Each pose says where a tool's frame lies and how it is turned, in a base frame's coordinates. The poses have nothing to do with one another.
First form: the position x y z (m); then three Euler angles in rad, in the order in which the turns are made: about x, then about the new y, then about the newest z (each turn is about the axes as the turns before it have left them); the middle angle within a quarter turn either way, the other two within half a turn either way.
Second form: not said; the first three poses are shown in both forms.
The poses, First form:
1: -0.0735 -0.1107 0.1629 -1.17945 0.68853 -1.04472
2: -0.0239 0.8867 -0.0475 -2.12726 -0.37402 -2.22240
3: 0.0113 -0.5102 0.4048 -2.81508 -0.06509 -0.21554
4: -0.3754 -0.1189 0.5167 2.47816 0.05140 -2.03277
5: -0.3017 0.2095 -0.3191 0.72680 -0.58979 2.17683
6: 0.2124 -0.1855 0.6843 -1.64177 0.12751 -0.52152
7: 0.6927 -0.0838 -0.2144 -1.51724 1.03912 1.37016
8: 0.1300 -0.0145 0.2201 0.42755 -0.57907 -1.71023
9: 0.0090 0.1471 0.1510 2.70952 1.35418 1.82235
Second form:
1: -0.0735 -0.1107 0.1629 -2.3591 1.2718 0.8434
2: -0.0239 0.8867 -0.0475 2.7135 2.0848 2.0038
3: 0.0113 -0.5102 0.4048 -1.5966 2.8089 1.7713
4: -0.3754 -0.1189 0.5167 -0.3963 2.4765 -1.4875
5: -0.3017 0.2095 -0.3191 -1.9766 0.9007 -2.3598
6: 0.2124 -0.1855 0.6843 -2.1014 1.6412 1.4430
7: 0.6927 -0.0838 -0.2144 -0.1545 1.5437 0.5310
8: 0.1300 -0.0145 0.2201 0.7370 0.7050 -2.5764
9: 0.0090 0.1471 0.1510 -1.7604 1.7672 -0.0919
